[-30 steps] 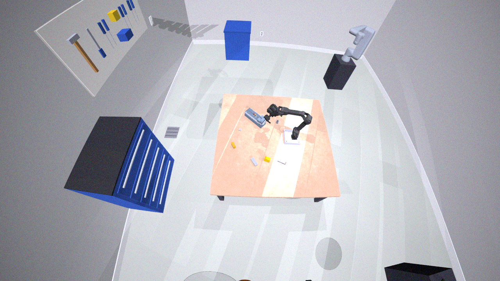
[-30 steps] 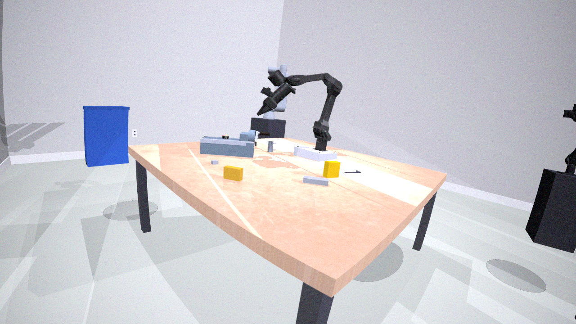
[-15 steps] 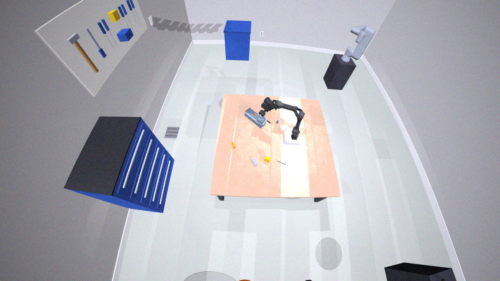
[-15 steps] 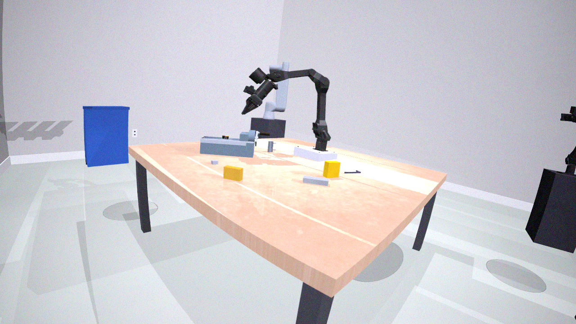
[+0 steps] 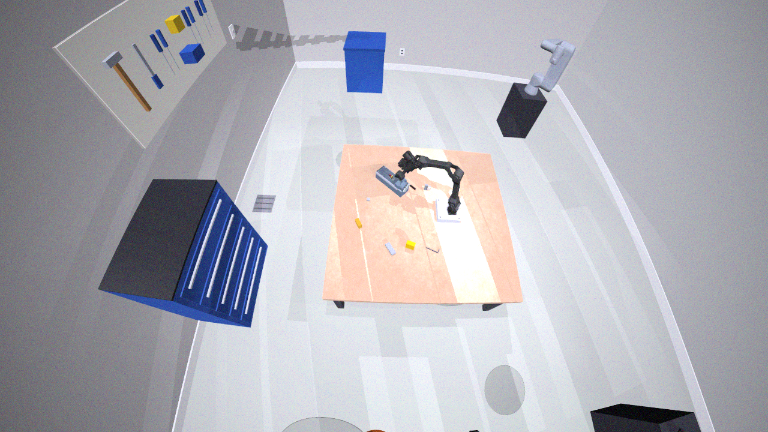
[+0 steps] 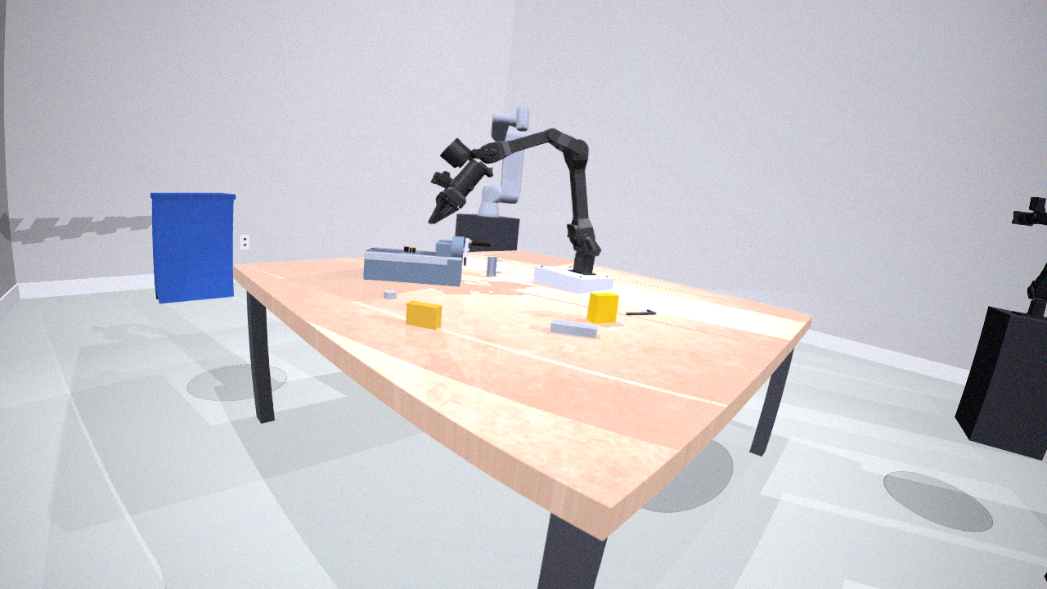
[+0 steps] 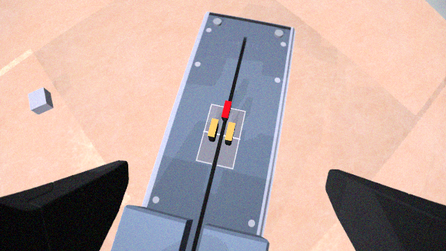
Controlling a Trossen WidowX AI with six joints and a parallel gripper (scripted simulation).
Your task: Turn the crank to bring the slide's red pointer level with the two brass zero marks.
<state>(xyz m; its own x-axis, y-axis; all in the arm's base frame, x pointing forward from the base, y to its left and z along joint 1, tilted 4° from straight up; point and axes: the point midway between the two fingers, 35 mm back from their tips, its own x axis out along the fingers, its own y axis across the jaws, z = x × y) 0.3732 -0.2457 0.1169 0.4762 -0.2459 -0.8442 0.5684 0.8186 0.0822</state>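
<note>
Now: the crank 80 mm behind my gripper tip, 90 mm to the left of it and 50 mm below it. From my gripper tip the other things lie so: red pointer (50 mm ahead, 30 mm to the right, 70 mm below); then grey cube (210 mm ahead, 130 mm to the left, 150 mm below); then dark brown handle (100 mm behind, 100 mm to the left, 40 mm below).
</note>
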